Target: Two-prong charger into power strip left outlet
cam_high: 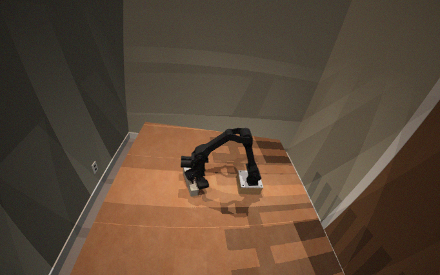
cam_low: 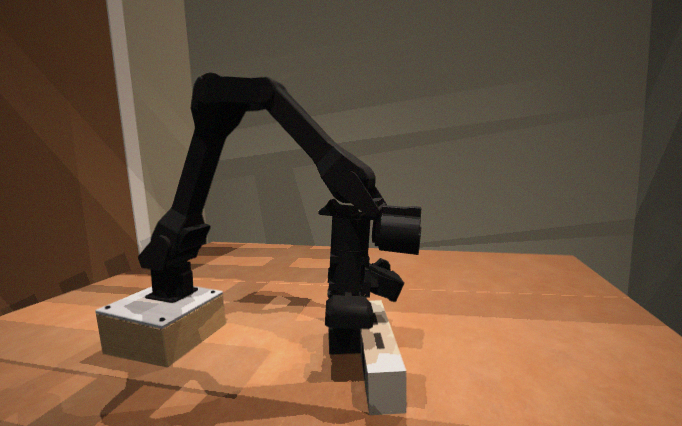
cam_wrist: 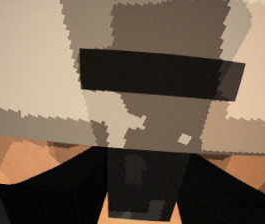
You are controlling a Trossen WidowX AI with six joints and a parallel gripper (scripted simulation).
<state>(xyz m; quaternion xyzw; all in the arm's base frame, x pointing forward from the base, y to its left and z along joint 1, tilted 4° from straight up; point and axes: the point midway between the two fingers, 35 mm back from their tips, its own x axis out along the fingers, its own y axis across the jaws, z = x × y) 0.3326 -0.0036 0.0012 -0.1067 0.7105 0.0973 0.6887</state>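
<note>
The black two-prong charger lies 2 cm ahead of my gripper tip and 1 cm above it.
</note>
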